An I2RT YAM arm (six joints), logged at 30 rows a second.
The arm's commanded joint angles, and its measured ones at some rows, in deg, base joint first. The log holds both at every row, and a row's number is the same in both.
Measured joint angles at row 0: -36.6, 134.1, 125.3, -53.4, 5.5, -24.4
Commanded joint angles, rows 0 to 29: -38.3, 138.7, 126.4, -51.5, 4.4, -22.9; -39.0, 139.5, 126.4, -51.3, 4.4, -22.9; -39.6, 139.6, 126.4, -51.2, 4.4, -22.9; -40.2, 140.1, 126.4, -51.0, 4.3, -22.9; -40.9, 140.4, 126.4, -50.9, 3.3, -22.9; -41.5, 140.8, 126.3, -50.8, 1.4, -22.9; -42.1, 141.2, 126.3, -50.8, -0.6, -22.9; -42.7, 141.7, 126.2, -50.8, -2.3, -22.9; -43.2, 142.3, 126.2, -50.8, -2.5, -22.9; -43.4, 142.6, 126.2, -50.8, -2.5, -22.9; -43.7, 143.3, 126.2, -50.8, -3.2, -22.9; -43.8, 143.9, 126.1, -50.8, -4.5, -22.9; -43.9, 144.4, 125.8, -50.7, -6.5, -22.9; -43.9, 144.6, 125.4, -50.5, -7.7, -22.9; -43.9, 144.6, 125.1, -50.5, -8.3, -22.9; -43.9, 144.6, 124.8, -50.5, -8.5, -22.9; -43.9, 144.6, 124.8, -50.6, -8.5, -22.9; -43.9, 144.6, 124.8, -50.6, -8.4, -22.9; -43.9, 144.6, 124.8, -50.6, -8.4, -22.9; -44.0, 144.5, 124.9, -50.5, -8.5, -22.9; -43.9, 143.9, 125.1, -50.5, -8.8, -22.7; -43.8, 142.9, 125.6, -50.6, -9.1, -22.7; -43.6, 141.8, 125.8, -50.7, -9.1, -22.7; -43.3, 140.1, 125.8, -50.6, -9.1, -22.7; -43.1, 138.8, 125.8, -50.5, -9.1, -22.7; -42.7, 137.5, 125.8, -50.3, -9.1, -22.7; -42.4, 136.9, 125.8, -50.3, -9.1, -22.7; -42.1, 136.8, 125.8, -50.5, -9.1, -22.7; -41.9, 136.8, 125.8, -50.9, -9.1, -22.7; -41.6, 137.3, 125.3, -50.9, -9.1, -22.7
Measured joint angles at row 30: -42.8, 140.3, 125.1, -50.8, -7.9, -23.0
